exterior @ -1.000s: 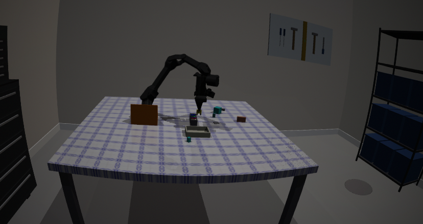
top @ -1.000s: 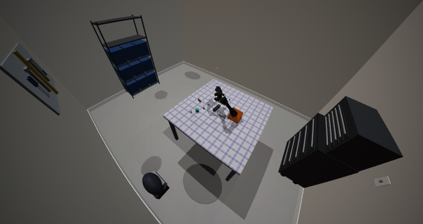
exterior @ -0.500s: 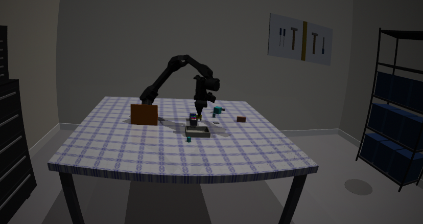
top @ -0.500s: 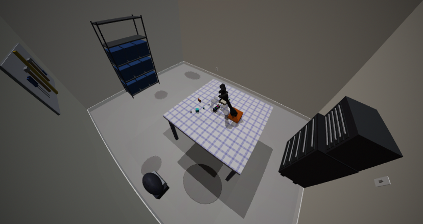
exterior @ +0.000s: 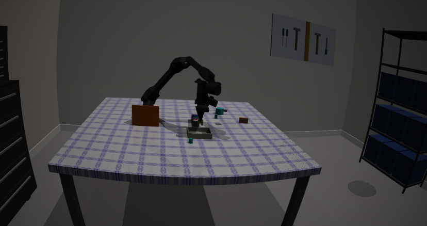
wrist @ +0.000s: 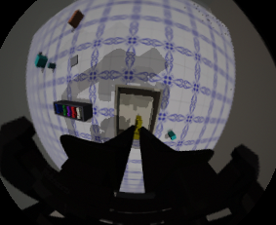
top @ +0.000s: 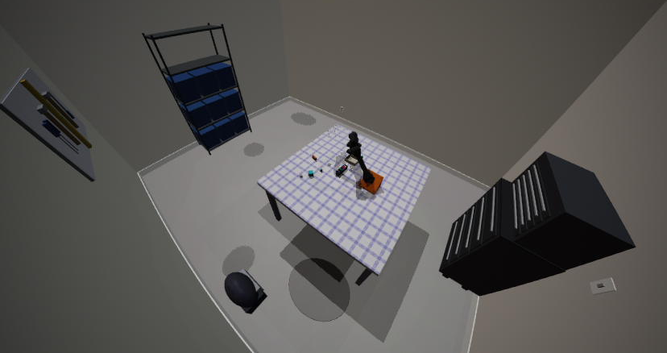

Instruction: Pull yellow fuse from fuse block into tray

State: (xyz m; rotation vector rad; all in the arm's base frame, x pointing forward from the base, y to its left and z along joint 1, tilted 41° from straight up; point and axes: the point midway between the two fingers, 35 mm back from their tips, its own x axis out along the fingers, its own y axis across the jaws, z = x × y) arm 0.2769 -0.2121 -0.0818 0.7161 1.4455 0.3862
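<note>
Now: the yellow fuse 1 cm below my gripper tip. The rest, counted from my gripper tip: small teal block: 10 cm to the right, 8 cm below, 7 cm behind; small grey piece: 19 cm to the left, 17 cm ahead, 9 cm below; grey tray: 8 cm below.
</note>
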